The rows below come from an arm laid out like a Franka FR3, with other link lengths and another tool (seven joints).
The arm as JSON. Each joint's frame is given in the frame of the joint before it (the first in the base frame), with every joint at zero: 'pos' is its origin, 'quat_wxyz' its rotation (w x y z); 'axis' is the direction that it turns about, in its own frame. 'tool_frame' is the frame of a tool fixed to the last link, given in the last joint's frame.
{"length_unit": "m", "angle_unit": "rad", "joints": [
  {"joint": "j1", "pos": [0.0, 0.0, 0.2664], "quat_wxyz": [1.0, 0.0, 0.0, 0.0], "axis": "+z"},
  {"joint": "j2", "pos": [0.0, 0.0, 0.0], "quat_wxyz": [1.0, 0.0, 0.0, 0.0], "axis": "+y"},
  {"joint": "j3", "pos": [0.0, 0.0, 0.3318], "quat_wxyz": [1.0, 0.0, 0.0, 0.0], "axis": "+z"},
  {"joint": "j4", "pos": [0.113, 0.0, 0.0], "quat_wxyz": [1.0, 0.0, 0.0, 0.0], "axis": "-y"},
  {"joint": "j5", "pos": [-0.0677, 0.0, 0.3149], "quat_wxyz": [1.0, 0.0, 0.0, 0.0], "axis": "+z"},
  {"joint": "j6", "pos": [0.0, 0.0, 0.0], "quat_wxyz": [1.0, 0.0, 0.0, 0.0], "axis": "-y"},
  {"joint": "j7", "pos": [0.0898, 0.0, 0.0], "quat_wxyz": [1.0, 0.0, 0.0, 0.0], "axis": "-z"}
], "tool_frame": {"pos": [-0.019, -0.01, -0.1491], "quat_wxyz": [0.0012, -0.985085, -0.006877, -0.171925]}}
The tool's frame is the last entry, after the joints.
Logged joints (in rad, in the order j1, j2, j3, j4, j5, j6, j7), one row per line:
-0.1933 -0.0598 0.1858 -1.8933 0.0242 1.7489 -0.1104
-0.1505 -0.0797 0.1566 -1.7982 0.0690 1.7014 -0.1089
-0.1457 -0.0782 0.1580 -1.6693 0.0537 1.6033 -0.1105
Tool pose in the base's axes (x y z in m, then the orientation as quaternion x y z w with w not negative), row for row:
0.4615 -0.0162 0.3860 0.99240 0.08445 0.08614 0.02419
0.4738 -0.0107 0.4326 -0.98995 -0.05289 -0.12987 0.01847
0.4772 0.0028 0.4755 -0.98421 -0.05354 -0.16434 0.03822
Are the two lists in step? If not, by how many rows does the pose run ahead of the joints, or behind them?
The pose runs 1 row behind the joints: the pose in row i belongs to the joints in row i - 1.
